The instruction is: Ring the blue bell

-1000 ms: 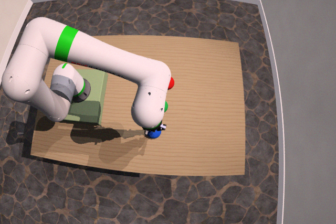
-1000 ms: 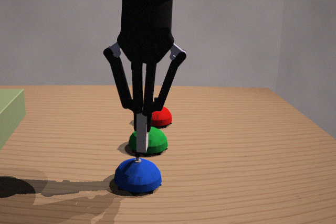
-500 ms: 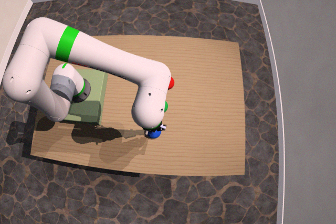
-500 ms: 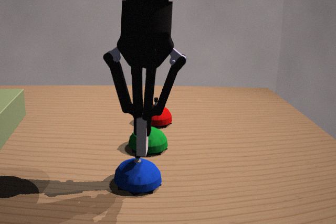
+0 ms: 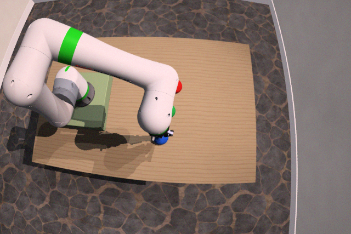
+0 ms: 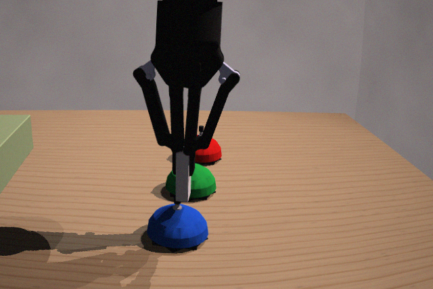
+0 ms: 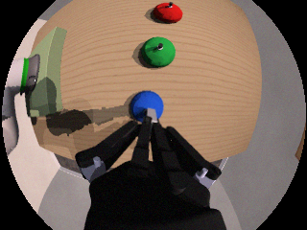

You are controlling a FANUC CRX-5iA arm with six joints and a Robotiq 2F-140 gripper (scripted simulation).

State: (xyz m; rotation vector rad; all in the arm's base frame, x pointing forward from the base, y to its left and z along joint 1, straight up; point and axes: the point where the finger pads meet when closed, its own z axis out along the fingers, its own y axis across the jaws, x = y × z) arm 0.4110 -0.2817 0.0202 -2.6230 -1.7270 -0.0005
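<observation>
My gripper is now 10 mm past the blue bell and 60 mm above it. From my hand the other things lie so: red bell: 110 mm ahead, 270 mm to the left, 60 mm below; then green bell: 50 mm ahead, 140 mm to the left, 60 mm below.
</observation>
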